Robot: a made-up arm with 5 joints.
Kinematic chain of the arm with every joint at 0, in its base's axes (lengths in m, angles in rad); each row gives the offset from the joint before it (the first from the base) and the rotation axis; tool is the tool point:
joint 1: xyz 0 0 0.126 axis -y
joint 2: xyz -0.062 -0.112 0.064 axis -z
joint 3: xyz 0.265 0 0.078 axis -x
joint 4: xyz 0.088 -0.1 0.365 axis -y
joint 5: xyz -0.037 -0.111 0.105 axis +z
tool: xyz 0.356 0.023 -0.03
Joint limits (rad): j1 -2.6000..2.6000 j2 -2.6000..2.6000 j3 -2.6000..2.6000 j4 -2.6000..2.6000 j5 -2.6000..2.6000
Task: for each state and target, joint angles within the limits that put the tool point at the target. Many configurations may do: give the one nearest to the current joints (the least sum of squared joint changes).
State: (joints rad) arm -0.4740 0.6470 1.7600 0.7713 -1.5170
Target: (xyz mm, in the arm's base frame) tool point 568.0 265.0 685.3
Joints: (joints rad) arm -0.2253 0.2761 1.6007 0.7312 -1.2736
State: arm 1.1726 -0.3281 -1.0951 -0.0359 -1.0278
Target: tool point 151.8 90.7 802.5
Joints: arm 1.5123 -0.9205 -1.1602 -0.4212 -0.6937
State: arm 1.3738 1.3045 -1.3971 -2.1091 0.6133
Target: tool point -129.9 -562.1 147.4
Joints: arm 1.3243 1.2254 -1.4432 -1.5225 0.4873
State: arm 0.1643 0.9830 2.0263 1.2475 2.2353
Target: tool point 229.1 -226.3 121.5
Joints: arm 0.2049 1.0295 1.8811 1.3362 1.8309
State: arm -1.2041 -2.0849 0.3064 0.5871 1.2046
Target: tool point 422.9 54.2 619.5
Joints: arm -1.3614 -2.0159 0.2113 0.6457 1.4537
